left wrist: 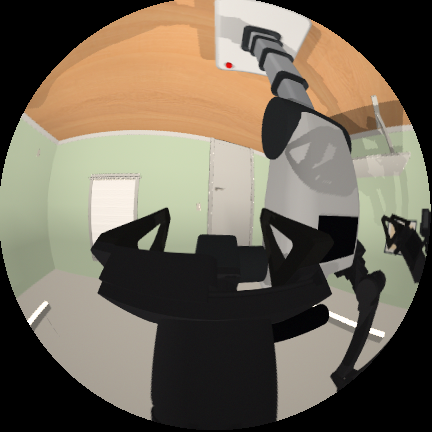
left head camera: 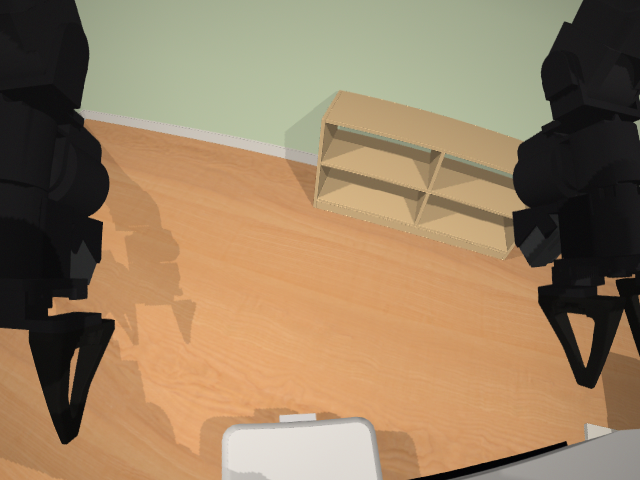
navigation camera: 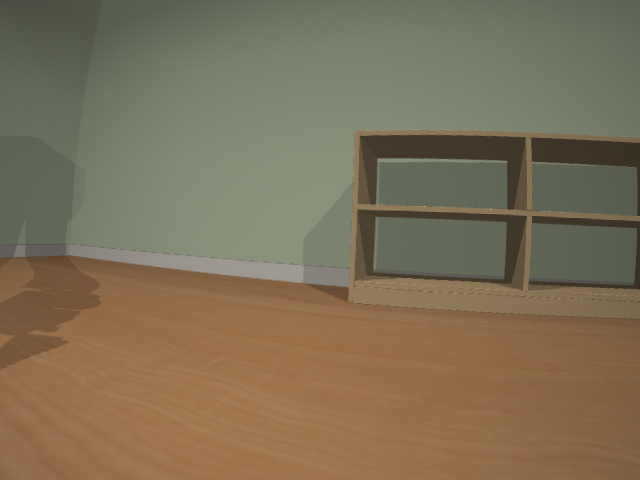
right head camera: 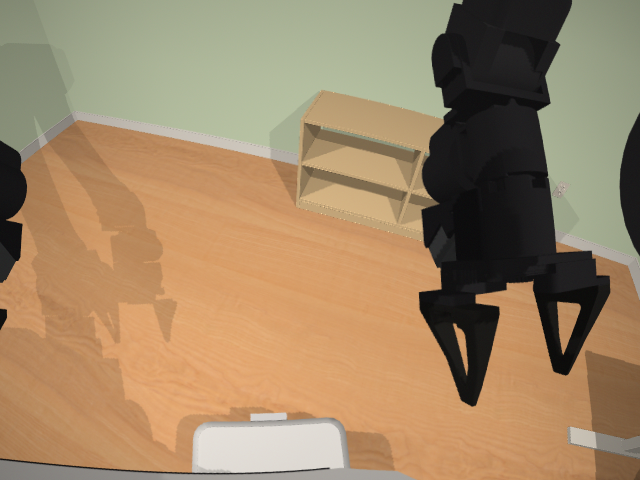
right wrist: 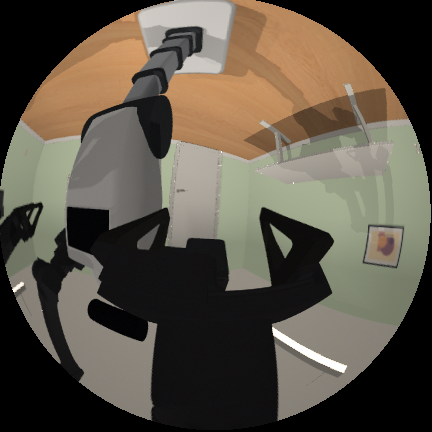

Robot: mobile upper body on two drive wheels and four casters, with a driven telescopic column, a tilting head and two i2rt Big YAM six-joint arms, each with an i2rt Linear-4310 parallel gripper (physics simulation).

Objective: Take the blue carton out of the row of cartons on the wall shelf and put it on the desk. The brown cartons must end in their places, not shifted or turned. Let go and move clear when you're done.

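Pixels of known places: left gripper, fingertip midpoint: [left wrist: 214,212] [left head camera: 3,432] [right wrist: 37,204]; right gripper, fingertip midpoint: [left wrist: 386,215] [left head camera: 619,372] [right head camera: 519,388] [right wrist: 214,212]; left arm's base at its link origin: [right wrist: 68,252]; right arm's base at its link origin: [left wrist: 349,260].
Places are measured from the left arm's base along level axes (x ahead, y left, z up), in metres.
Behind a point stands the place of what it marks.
Observation:
The blue carton, the brown cartons and the wall shelf do not show in these views. My left gripper [left wrist: 214,212] {x 0.119, y 0.005, z -0.149 m} is open and empty; part of it shows at the left edge of the left head view. My right gripper [right head camera: 515,388] {x 0.125, y -0.453, z -0.156 m} [right wrist: 214,212] {x 0.125, y -0.453, z -0.156 m} is open and empty, high above the floor. A pale desk [right wrist: 320,167] {x -0.645, y -1.577, z -0.690 m} [left wrist: 380,166] {x -0.262, y -1.754, z -0.690 m} stands by the wall at the right of both wrist views, which show the room upside down. Nothing shows on the part of its top in view.
A low wooden shelf unit [left head camera: 428,190] {x 1.362, y -0.964, z -1.067 m} [right head camera: 410,191] {x 1.357, y -0.969, z -1.074 m} [navigation camera: 527,214] {x 1.361, y -0.961, z -1.079 m} with empty compartments stands on the floor against the green wall. My white base [left head camera: 299,449] {x 0.222, y -0.221, z -1.149 m} [right head camera: 268,446] {x 0.229, y -0.222, z -1.150 m} shows at the bottom. A framed picture [right wrist: 384,246] {x -0.072, y -2.338, z 0.092 m} hangs on the wall near the desk. A door [left wrist: 230,185] {x -1.973, y -0.234, z -0.568 m} [right wrist: 196,190] {x -1.994, y -0.287, z -0.526 m} is behind me.

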